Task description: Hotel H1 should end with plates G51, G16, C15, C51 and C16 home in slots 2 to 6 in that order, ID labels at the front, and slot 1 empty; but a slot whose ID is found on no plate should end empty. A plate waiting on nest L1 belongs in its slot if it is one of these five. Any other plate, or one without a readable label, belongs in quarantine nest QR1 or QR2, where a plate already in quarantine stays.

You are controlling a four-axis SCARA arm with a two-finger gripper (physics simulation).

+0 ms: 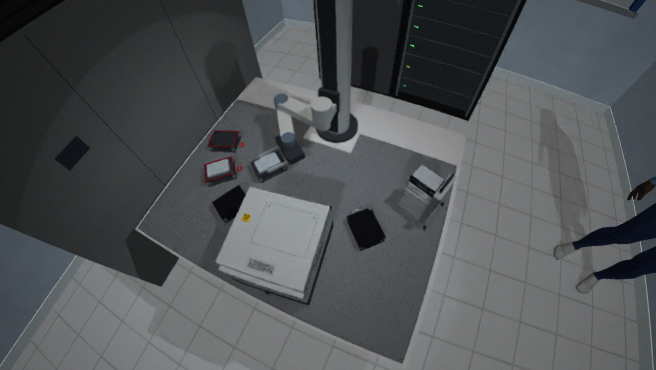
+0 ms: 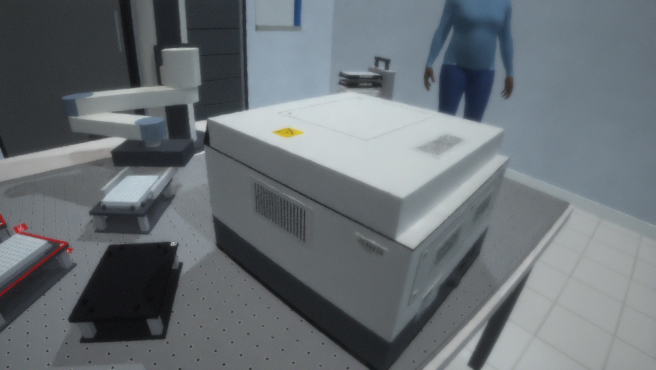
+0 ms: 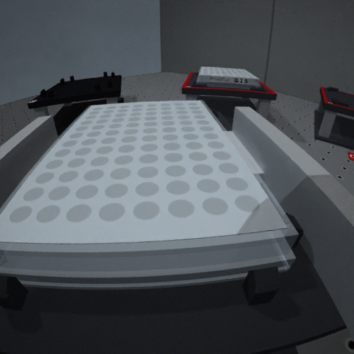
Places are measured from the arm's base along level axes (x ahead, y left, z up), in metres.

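Where they show: gripper, fingertip midpoint: [image 1: 263, 164] [image 2: 127, 194]; arm's base, link origin: [image 1: 336, 126].
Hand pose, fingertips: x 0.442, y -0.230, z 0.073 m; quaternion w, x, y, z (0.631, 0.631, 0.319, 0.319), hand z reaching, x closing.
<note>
Each offset is from my fingertips to the centre of the thing. "spot": to the spot under its first point.
A white plate {dx -0.019, dy +0.014, dz -0.003 m} [image 1: 268, 161] [image 2: 131, 192] [image 3: 145, 175] sits level on a dark nest {dx -0.020, dy +0.015, dz -0.030 m} [image 2: 118, 213] [image 3: 175, 315]; neither shows a readable ID. My gripper [image 1: 270, 164] [image 2: 138, 185] [image 3: 143, 124] is shut on this plate, one finger along each long side. A plate labelled G15 {dx +0.114, dy -0.226, dz -0.003 m} [image 1: 219, 168] [image 2: 17, 255] [image 3: 227, 76] lies on a red-rimmed quarantine nest {spot: dx +0.119, dy -0.145, dz -0.009 m} [image 2: 56, 250] [image 3: 270, 91]. The other red-rimmed nest {dx -0.074, dy -0.331, dz -0.032 m} [image 1: 224, 139] [image 3: 340, 100] holds no plate. Hotel H1 {dx -0.097, dy +0.821, dz +0.087 m} [image 1: 446, 186] [image 2: 390, 82] stands at the right, with a white plate {dx -0.117, dy +0.790, dz +0.173 m} [image 1: 427, 179] on top; its slot contents and labels are unreadable.
A large white instrument {dx +0.361, dy +0.313, dz +0.067 m} [image 1: 285, 235] [image 2: 350, 120] stands between the nests and the front edge. A black nest {dx +0.251, dy -0.048, dz -0.030 m} [image 1: 230, 204] [image 2: 127, 280] [image 3: 85, 92] is beside it; another black nest {dx +0.114, dy +0.608, dz -0.033 m} [image 1: 366, 229] is on its other side. The arm's column [image 1: 345, 65] rises behind. A person [image 2: 467, 45] stands beyond.
</note>
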